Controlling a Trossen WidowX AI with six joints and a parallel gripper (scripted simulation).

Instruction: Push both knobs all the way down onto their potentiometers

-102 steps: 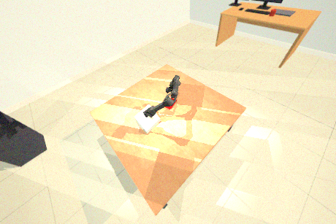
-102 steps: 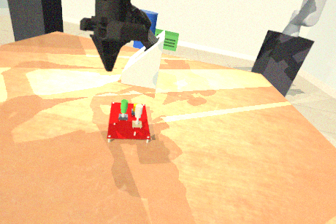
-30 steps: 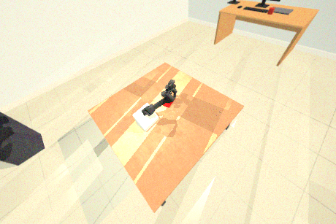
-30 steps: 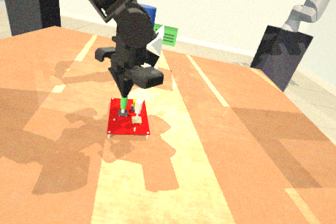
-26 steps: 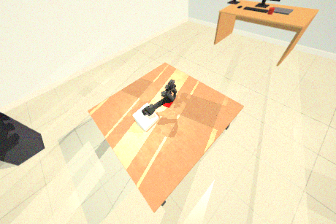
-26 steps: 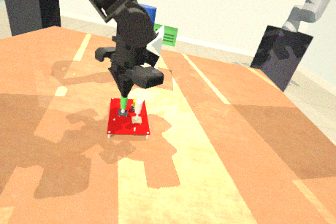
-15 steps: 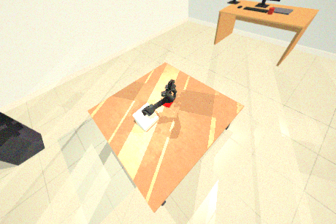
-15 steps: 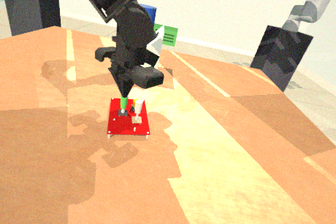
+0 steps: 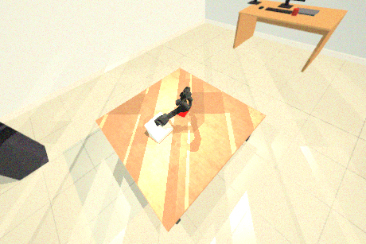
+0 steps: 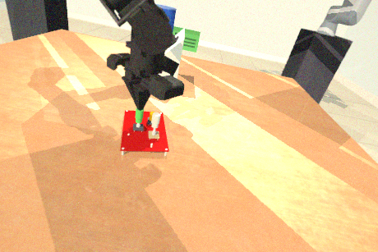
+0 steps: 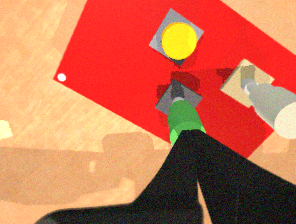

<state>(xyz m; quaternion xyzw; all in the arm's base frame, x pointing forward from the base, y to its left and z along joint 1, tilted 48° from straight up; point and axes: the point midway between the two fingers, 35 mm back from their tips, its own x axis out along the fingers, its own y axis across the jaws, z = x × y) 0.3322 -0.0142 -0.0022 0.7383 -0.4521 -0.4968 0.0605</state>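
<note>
My gripper tip is now 2 cm above the green knob. Round my gripper tip: cream knob: 2 cm ahead, 4 cm to the left, 1 cm below.
</note>
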